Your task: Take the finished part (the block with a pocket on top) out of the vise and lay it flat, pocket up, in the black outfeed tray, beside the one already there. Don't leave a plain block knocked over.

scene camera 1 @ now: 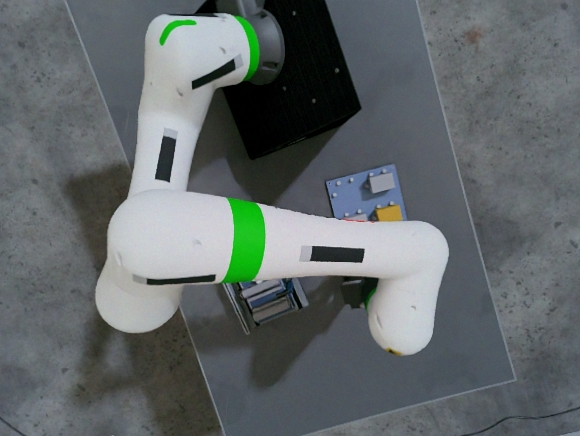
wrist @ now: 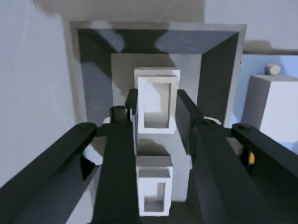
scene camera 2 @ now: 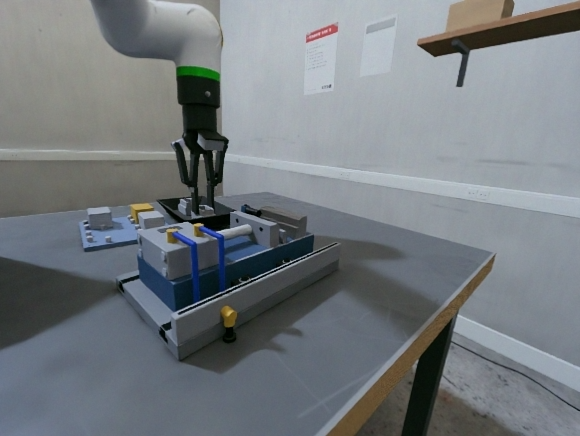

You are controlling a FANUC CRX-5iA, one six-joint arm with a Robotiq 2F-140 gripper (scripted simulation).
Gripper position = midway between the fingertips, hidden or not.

Observation:
In view: the gripper (scene camera 2: 203,211).
The gripper is seen too in the wrist view (wrist: 156,103).

